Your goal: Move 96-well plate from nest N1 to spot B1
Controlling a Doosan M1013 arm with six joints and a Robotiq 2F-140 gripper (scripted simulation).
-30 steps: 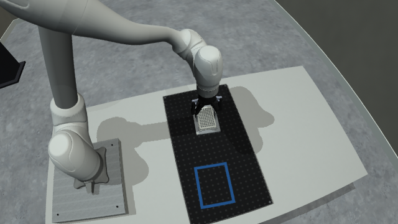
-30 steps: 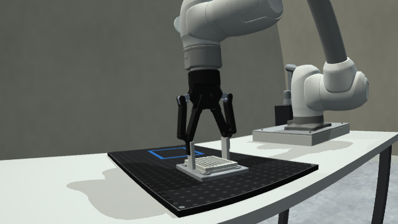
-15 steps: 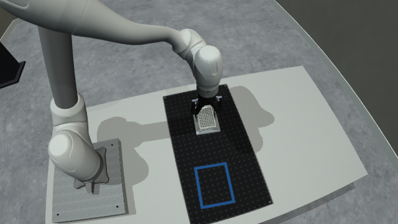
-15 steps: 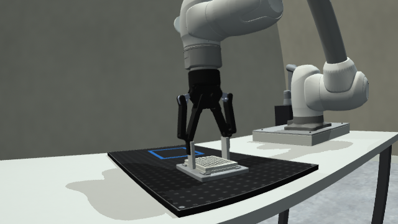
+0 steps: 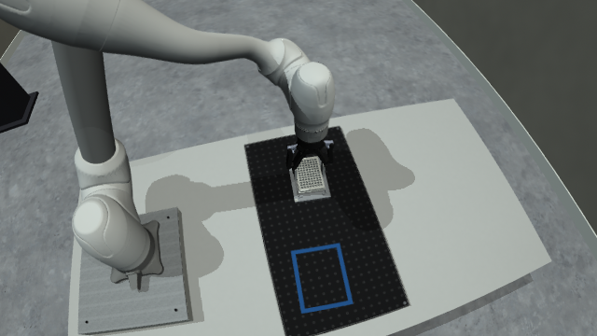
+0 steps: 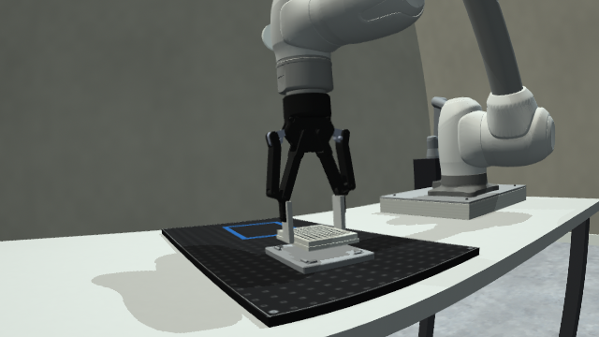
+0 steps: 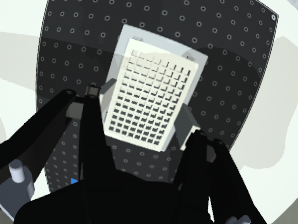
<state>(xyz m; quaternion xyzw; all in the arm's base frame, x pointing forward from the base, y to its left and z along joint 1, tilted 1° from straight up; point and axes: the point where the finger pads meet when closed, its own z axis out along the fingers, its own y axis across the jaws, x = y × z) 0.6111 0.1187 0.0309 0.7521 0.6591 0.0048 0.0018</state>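
Now: hand 5 cm above the grey plate nest N1. The rest, counted from my hand: white 96-well plate: 2 cm below.
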